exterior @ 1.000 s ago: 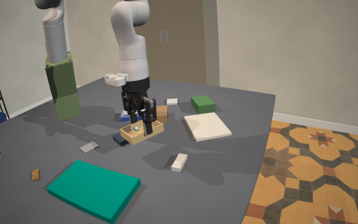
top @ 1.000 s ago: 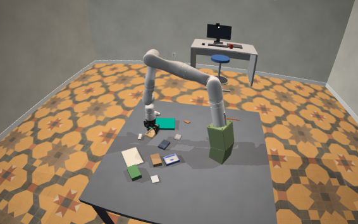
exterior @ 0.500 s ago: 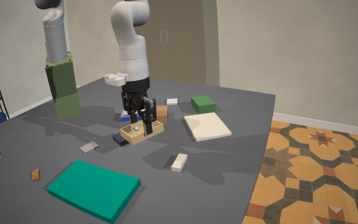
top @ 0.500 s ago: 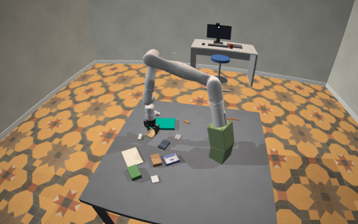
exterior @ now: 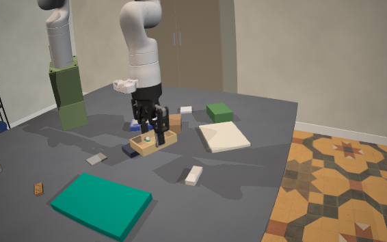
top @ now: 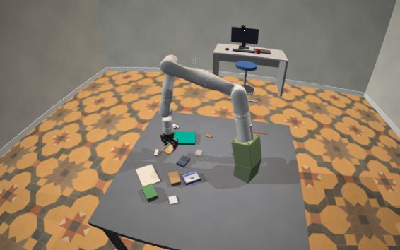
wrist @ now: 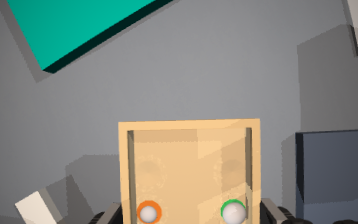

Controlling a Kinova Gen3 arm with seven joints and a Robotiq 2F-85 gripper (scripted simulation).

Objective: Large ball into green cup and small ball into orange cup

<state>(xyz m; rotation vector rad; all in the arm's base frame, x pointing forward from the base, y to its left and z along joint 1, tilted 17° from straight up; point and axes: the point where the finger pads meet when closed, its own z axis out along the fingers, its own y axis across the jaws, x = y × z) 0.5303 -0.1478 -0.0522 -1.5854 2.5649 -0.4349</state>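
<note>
Right now the dark blue block is 100 mm behind my hand, 80 mm below it and 60 mm to the left of it. The rest, counted from my hand: small white block 120 mm ahead, 80 mm below, 20 mm to the right; then covered wooden puzzle 20 mm below; then grey tile 200 mm behind, 90 mm below, 40 mm to the right.
</note>
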